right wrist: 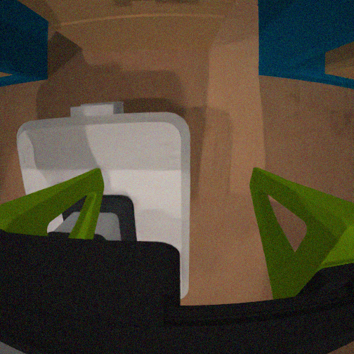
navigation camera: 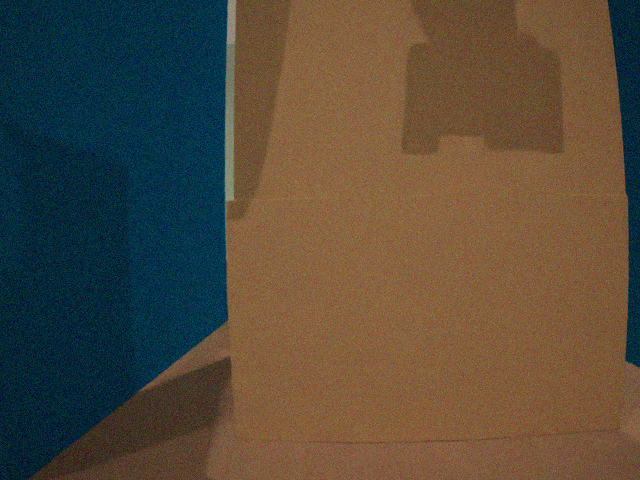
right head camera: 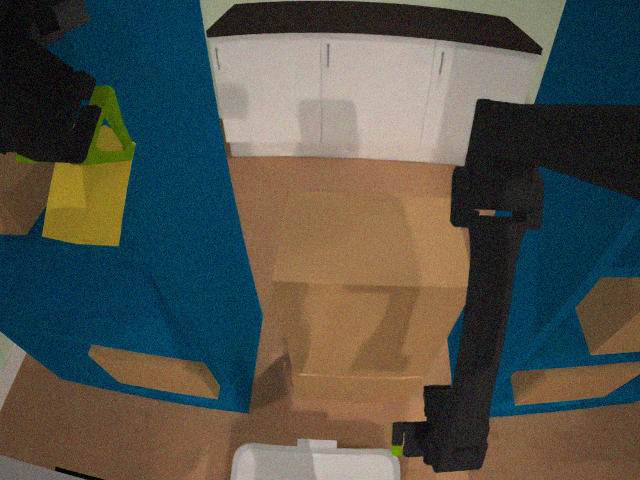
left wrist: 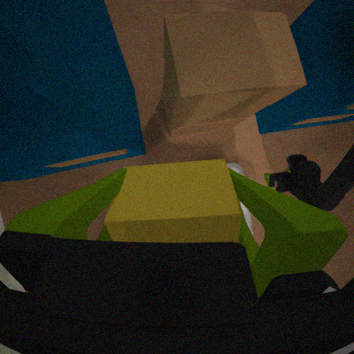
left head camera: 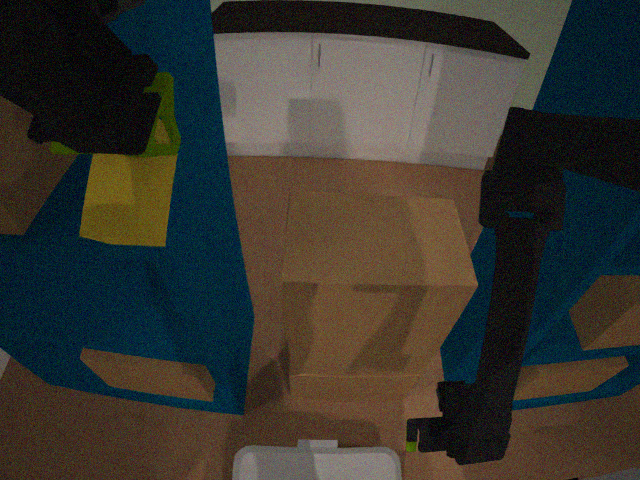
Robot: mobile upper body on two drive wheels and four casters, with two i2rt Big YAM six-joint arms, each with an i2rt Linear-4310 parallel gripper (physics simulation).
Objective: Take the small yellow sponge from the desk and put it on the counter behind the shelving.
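Frame: origin at the left arm's base, x up, y ahead, z left, level; metres.
Where they show: left gripper, fingertip midpoint: (right head camera: 110, 153) (left head camera: 150, 146).
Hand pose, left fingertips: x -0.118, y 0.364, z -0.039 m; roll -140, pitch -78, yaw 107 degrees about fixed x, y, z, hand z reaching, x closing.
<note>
Each offset is from my left fingertips to the top centre of the thing. "spot": to the spot under its first point. Level surfaces: height alone.
My left gripper (left head camera: 129, 155) (right head camera: 82, 163) (left wrist: 175, 176) is shut on the yellow sponge @(dx +0.044, dy -0.045, dz +0.005 m) (left head camera: 129, 206) (right head camera: 87, 206) (left wrist: 172, 192), a block held between its green fingers, in front of blue shelving at the upper left of the head views. My right gripper (left head camera: 412, 445) (right head camera: 397, 449) (right wrist: 176, 176) is open and empty, low at the right beside the robot's base, away from the sponge. The dark-topped counter @(dx -0.381 m) (left head camera: 361, 20) (right head camera: 361, 18) stands at the back, beyond the gap between the blue shelving @(spot: dx -0.556, dy +0.222, dz +0.092 m) (left head camera: 206, 289) (right head camera: 206, 268). The desk does not show.
A large brown box (left head camera: 351, 237) (right head camera: 341, 237) (left wrist: 230, 55) (navigation camera: 429, 310) stands in the gap between the blue panels, straight in front of the white base (left head camera: 356, 467) (right wrist: 155, 145). More blue shelving (left head camera: 594, 206) with brown boxes (left head camera: 610, 310) stands at the right.
</note>
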